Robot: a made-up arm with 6 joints. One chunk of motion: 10 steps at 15 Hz.
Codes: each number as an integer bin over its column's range. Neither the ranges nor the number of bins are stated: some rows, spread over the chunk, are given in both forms.
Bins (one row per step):
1: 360 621 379 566 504 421
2: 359 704 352 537 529 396
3: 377 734 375 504 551 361
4: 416 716 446 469 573 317
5: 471 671 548 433 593 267
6: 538 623 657 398 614 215
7: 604 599 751 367 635 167
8: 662 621 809 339 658 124
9: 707 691 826 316 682 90
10: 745 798 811 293 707 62
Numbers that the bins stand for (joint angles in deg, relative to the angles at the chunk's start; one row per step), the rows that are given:
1: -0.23 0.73 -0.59 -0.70 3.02 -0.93
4: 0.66 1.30 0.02 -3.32 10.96 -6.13
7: 3.67 0.60 2.77 -6.08 18.10 -13.64
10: 5.93 1.79 3.31 -8.08 26.39 -18.90
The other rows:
2: -0.25 1.23 -0.83 -1.49 5.90 -2.18
3: 0.04 1.41 -0.62 -2.38 8.43 -3.93
5: 1.54 1.03 0.94 -4.30 13.26 -8.64
6: 2.62 0.74 1.92 -5.24 15.68 -11.24
8: 4.60 0.73 3.29 -6.84 20.75 -15.79
9: 5.32 1.15 3.44 -7.46 23.51 -17.50

